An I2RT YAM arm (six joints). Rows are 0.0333 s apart.
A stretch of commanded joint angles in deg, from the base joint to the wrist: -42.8 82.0 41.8 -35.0 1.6 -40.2; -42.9 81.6 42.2 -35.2 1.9 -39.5; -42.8 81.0 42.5 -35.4 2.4 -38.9; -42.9 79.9 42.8 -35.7 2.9 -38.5; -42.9 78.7 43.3 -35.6 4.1 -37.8; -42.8 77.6 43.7 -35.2 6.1 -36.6; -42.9 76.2 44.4 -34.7 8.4 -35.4; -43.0 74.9 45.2 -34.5 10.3 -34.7; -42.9 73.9 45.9 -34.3 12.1 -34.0; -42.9 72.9 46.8 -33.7 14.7 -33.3; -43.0 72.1 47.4 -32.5 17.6 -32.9; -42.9 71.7 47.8 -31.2 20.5 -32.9
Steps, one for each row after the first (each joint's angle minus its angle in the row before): -0.1 -0.4 0.4 -0.2 0.3 0.7; 0.1 -0.6 0.3 -0.2 0.5 0.6; -0.1 -1.1 0.3 -0.3 0.5 0.4; 0.0 -1.2 0.5 0.1 1.2 0.7; 0.1 -1.1 0.4 0.4 2.0 1.2; -0.1 -1.4 0.7 0.5 2.3 1.2; -0.1 -1.3 0.8 0.2 1.9 0.7; 0.1 -1.0 0.7 0.2 1.8 0.7; 0.0 -1.0 0.9 0.6 2.6 0.7; -0.1 -0.8 0.6 1.2 2.9 0.4; 0.1 -0.4 0.4 1.3 2.9 0.0
